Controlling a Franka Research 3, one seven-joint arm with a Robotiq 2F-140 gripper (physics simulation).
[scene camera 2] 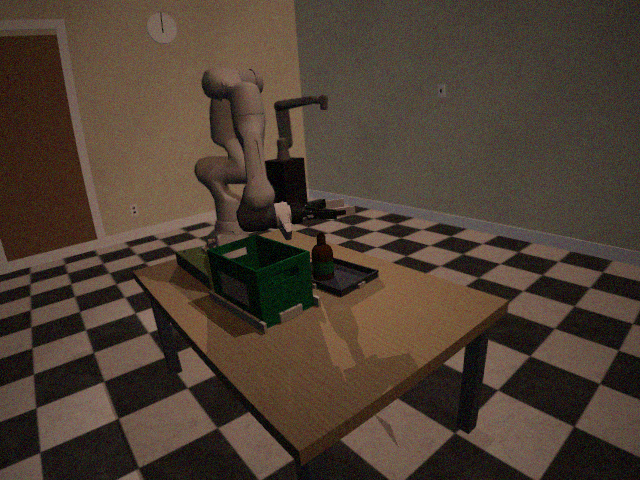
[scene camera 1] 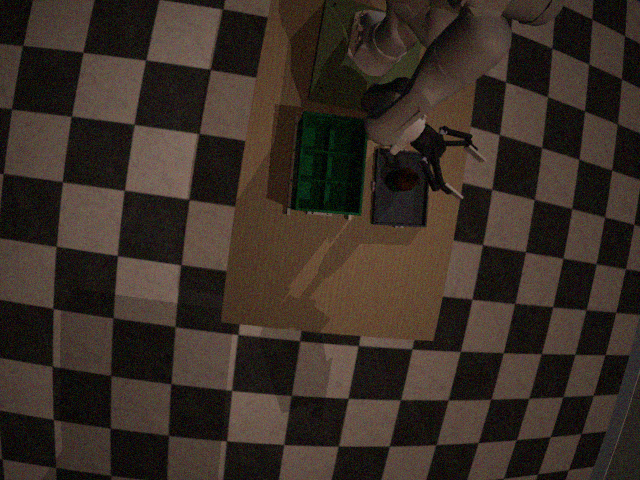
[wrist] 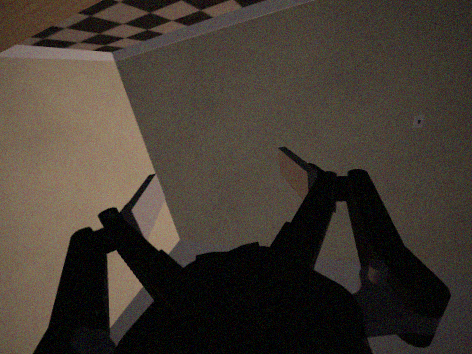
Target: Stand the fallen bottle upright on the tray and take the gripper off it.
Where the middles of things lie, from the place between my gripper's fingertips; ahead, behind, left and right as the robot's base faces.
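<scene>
There is the brown bottle [scene camera 2: 322, 254], and I find it 140 mm below my hand and 160 mm to the right of it.
</scene>
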